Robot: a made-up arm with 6 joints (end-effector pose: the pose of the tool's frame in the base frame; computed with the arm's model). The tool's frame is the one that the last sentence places. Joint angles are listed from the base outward.
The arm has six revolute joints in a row. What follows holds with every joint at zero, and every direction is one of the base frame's. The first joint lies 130 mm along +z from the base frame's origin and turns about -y. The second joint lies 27 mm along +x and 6 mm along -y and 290 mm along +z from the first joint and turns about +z. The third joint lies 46 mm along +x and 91 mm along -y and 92 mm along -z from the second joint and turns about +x. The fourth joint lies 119 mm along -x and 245 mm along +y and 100 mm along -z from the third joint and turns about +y. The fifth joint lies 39 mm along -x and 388 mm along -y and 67 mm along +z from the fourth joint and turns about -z. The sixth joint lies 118 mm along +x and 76 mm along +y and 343 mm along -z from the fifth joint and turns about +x. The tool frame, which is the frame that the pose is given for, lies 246 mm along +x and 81 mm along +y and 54 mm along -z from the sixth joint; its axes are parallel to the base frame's.
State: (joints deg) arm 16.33 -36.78 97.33 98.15 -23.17 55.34
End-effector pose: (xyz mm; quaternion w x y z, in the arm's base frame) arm -243.0 344.4 462.6 0.1823 0.7684 0.3810 0.4809
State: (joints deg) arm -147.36 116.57 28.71 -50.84 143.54 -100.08
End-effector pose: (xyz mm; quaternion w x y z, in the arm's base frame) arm -389.0 45.9 450.4 0.3102 0.0131 -0.7828 -0.5393
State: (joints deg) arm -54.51 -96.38 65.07 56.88 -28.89 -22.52
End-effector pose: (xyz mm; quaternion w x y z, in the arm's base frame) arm 370.6 201.1 -165.5 0.8491 0.2584 0.2213 -0.4042
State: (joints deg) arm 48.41 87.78 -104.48 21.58 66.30 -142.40
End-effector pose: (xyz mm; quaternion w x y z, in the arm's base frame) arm -323.8 -114.7 919.4 0.1487 0.3300 0.1569 0.9189
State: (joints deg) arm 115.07 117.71 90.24 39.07 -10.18 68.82
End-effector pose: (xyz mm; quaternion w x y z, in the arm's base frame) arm -120.8 -161.8 -259.5 0.7796 -0.0504 0.5554 0.2850
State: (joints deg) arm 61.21 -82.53 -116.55 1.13 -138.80 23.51
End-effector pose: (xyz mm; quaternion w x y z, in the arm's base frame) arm -569.2 439.8 -77.2 0.7613 0.3015 0.5098 0.2640
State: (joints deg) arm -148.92 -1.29 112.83 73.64 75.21 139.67
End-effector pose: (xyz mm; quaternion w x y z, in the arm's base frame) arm 81.0 324.3 354.1 0.3510 0.3670 -0.0076 0.8614
